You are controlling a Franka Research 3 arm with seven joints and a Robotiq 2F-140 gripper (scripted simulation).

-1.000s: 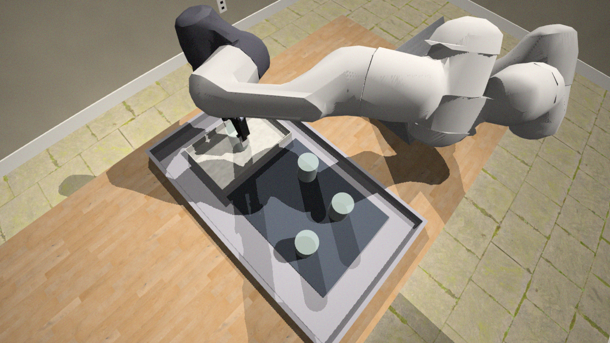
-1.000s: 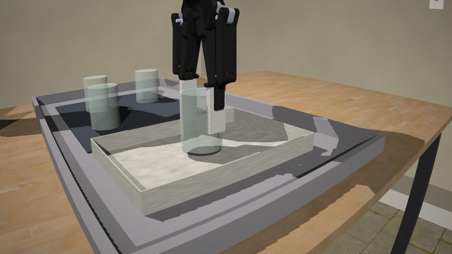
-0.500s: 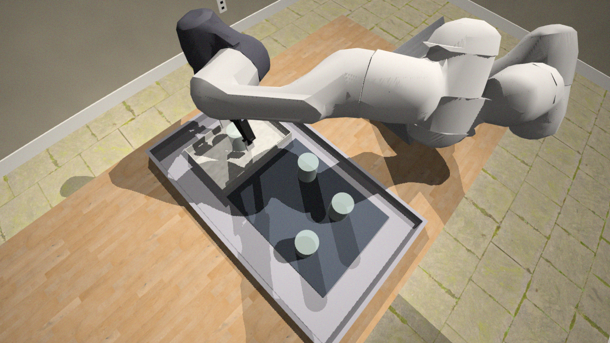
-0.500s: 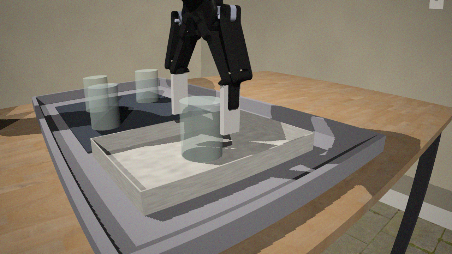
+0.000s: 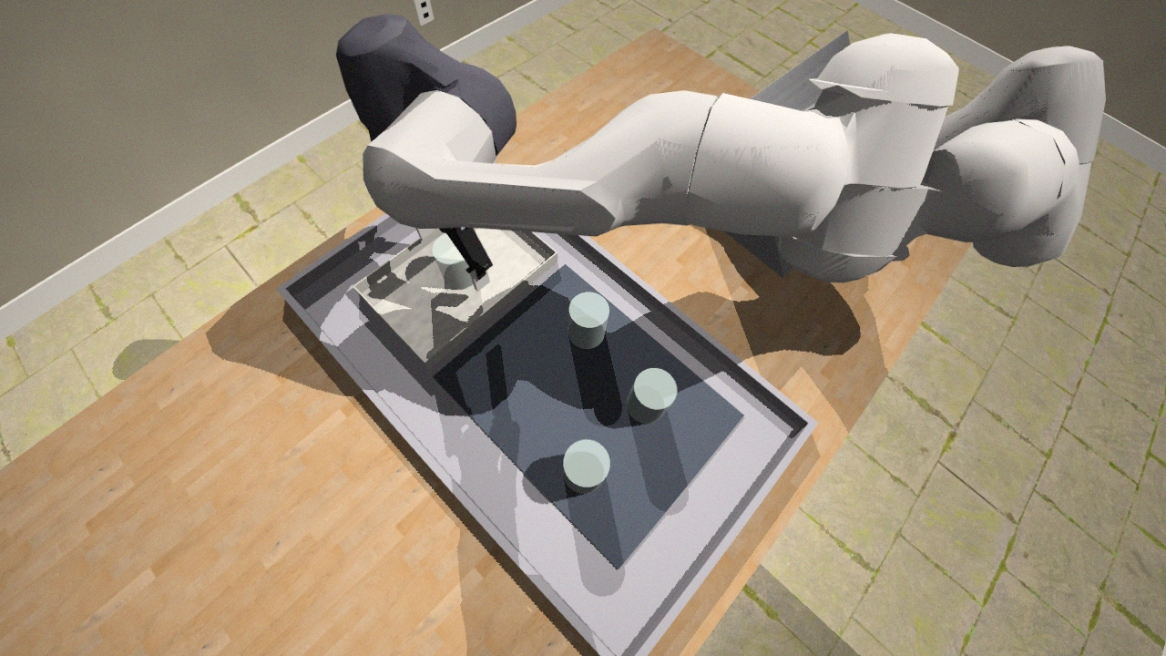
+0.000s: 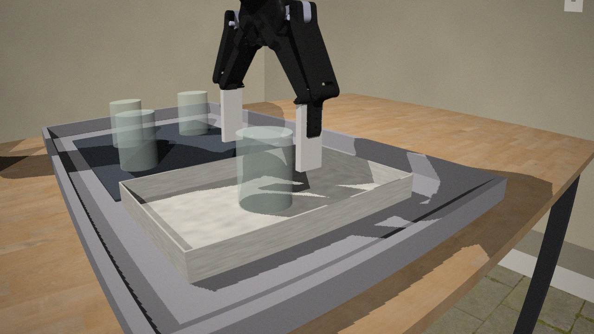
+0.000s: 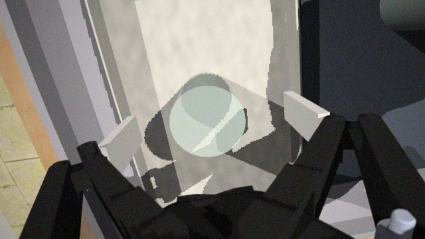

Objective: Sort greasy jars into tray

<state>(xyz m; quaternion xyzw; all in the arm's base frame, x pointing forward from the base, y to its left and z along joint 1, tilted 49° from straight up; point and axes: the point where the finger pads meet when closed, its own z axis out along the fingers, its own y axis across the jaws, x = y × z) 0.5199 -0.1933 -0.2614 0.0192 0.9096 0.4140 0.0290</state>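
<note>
My gripper is now 60 mm above the tray. From my hand the other things lie so: dark drying mat: 320 mm to the left, 70 mm below; then steel table top: 20 mm ahead, 210 mm to the left, 70 mm below.
</note>
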